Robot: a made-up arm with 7 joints. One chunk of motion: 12 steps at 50 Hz.
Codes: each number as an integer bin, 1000 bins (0 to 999) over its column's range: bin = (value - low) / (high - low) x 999, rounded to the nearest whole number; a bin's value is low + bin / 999 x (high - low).
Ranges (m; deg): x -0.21..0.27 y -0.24..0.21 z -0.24..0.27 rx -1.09..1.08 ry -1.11..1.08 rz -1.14..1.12
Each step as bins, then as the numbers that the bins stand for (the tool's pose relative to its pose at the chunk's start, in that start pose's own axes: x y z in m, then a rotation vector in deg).
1 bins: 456 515 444 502 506 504
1 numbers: 0.0091 -0.0080 -0.0133 0.00 0.00 0.00
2 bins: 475 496 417 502 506 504
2 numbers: 0.0182 -0.0166 -0.0271 0.00 0.00 0.00
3 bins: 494 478 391 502 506 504
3 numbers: 0.0274 -0.0247 -0.0404 0.00 0.00 0.00
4 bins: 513 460 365 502 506 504
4 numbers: 0.0365 -0.0328 -0.0537 0.00 0.00 0.00
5 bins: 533 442 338 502 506 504
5 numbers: 0.0461 -0.0409 -0.0674 0.00 0.00 0.00
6 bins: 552 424 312 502 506 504
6 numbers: 0.0552 -0.0490 -0.0807 0.00 0.00 0.00
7 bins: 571 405 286 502 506 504
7 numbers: 0.0644 -0.0576 -0.0940 0.00 0.00 0.00
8 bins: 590 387 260 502 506 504
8 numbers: 0.0735 -0.0657 -0.1073 0.00 0.00 0.00
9 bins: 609 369 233 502 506 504
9 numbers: 0.0826 -0.0738 -0.1211 0.00 0.00 0.00
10 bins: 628 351 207 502 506 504
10 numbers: 0.0917 -0.0819 -0.1343 0.00 0.00 0.00
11 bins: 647 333 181 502 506 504
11 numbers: 0.1009 -0.0900 -0.1476 0.00 0.00 0.00
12 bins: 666 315 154 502 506 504
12 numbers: 0.1100 -0.0981 -0.1614 0.00 0.00 0.00
